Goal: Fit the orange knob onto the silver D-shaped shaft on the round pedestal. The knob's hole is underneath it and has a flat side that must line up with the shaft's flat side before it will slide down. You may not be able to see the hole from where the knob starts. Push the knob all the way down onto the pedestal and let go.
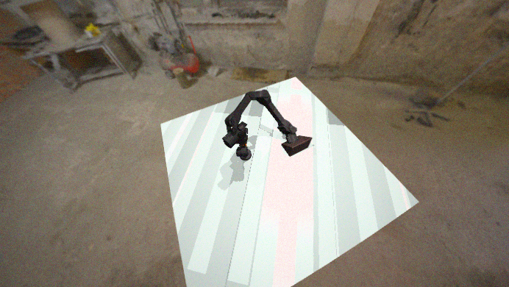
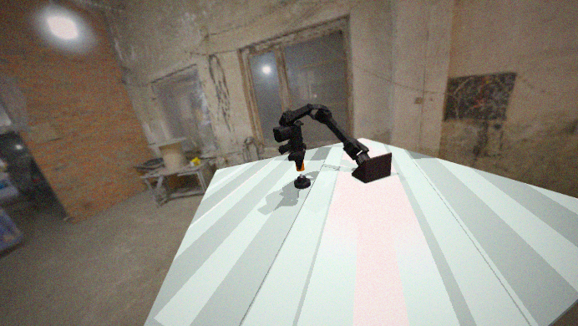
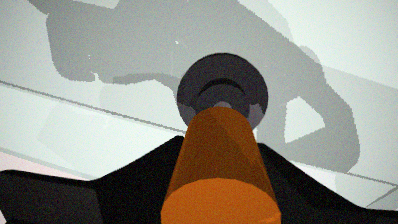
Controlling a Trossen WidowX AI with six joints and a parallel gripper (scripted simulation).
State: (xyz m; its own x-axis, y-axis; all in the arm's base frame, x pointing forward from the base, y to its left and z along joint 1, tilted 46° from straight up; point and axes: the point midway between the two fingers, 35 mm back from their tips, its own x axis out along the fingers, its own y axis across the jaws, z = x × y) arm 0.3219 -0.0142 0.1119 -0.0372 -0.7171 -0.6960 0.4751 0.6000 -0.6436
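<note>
The round pedestal is 60 mm below my gripper tip. From my gripper tip the other things lie so: orange knob (30 mm above).
</note>
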